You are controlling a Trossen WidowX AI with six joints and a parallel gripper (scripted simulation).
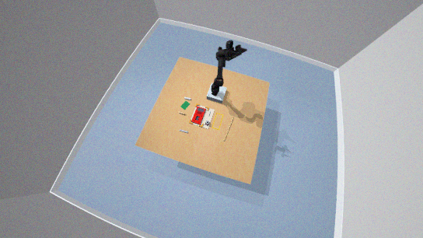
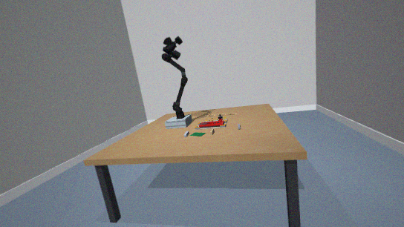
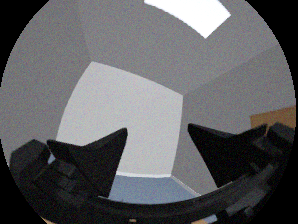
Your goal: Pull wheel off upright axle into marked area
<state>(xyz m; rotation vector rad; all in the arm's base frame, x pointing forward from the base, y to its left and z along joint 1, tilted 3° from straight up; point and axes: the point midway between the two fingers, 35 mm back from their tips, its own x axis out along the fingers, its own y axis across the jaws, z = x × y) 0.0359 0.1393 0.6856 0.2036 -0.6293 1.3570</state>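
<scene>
Now: gripper tip 74 cm above the wheel, 35 cm short of it and 9 cm to the left of it. Round my gripper tip: green plate: 77 cm below, 43 cm to the right, 27 cm ahead; then long thin rod: 77 cm below, 30 cm ahead, 15 cm to the left.
</scene>
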